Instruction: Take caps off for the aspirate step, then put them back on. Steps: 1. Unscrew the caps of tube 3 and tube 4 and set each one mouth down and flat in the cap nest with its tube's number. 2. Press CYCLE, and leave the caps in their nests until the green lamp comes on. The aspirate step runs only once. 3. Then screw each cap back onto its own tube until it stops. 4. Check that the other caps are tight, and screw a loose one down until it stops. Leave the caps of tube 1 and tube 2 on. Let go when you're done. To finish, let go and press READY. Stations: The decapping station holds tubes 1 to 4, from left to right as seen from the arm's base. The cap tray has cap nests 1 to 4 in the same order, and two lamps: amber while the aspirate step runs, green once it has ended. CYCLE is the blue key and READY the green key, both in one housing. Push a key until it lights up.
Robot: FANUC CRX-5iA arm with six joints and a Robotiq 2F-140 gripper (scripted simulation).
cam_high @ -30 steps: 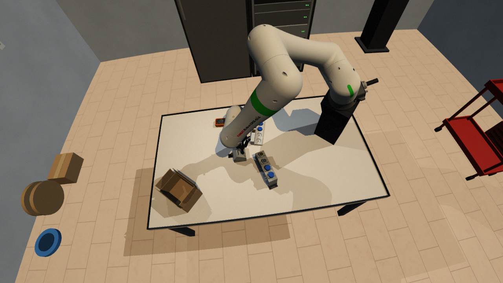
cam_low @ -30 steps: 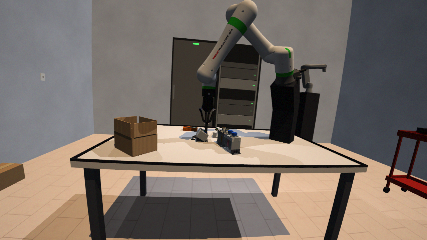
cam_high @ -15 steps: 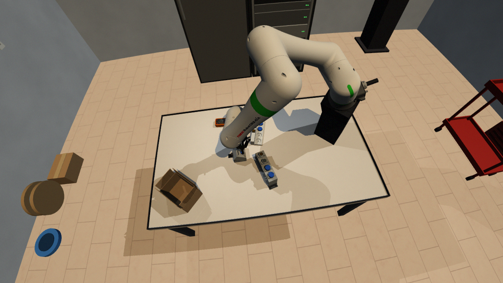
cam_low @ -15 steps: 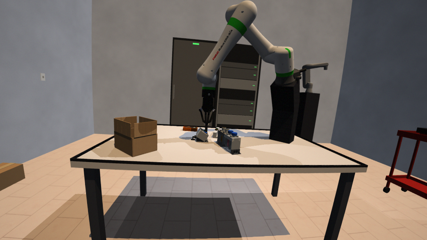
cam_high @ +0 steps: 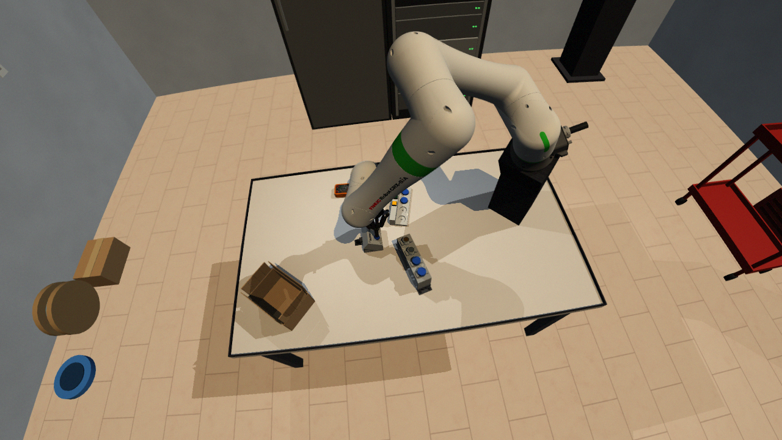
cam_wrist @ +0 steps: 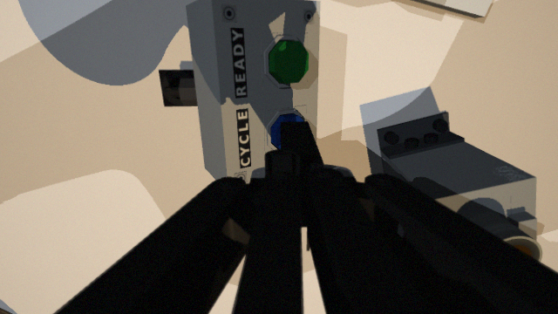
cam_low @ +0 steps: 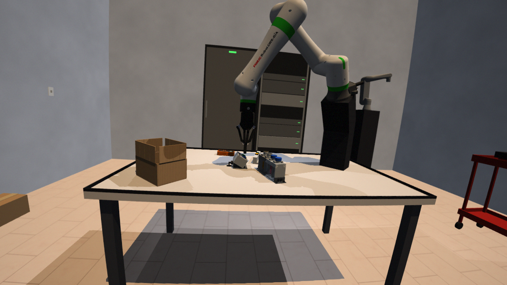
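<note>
Right now the blue cycle key is 60 mm below my hand. The rest, counted from my hand: key housing 70 mm below, 20 mm to the right, 20 mm ahead; green ready key 60 mm below, 40 mm to the right; blue cap 210 mm to the right, 150 mm behind, 110 mm below.
</note>
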